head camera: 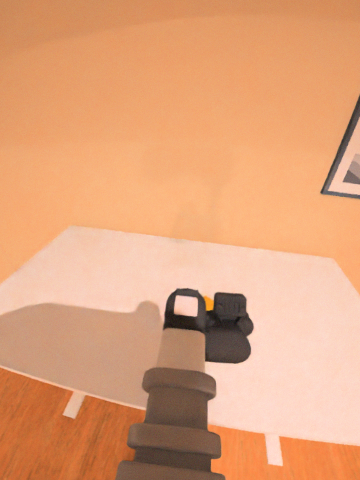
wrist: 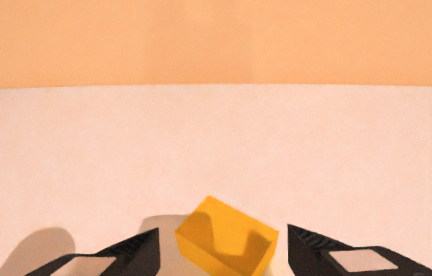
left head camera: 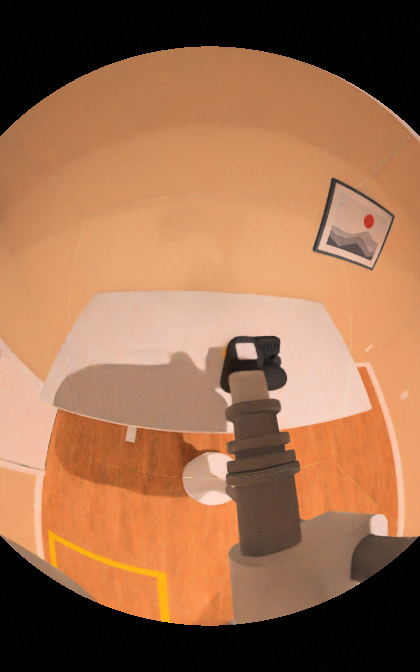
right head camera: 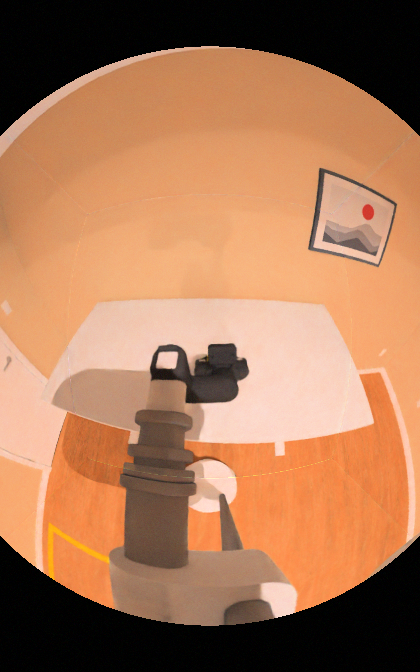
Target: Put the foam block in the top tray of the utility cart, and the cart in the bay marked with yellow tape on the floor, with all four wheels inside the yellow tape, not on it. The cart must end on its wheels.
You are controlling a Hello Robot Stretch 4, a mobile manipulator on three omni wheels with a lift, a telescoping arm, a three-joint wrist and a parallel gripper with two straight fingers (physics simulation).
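The yellow foam block lies turned at an angle on the white table. My gripper is open, with one finger on each side of the block and a gap at both sides. Finger shadows fall on the block's top; its near end is cut off by the wrist view's lower edge. In the head view the gripper body hides most of the block. The yellow tape shows in part on the floor at the lower left. The utility cart does not show.
A wall stands behind the table, with a framed picture at the right. A round white object stands on the floor before the table. A pale door is at the left.
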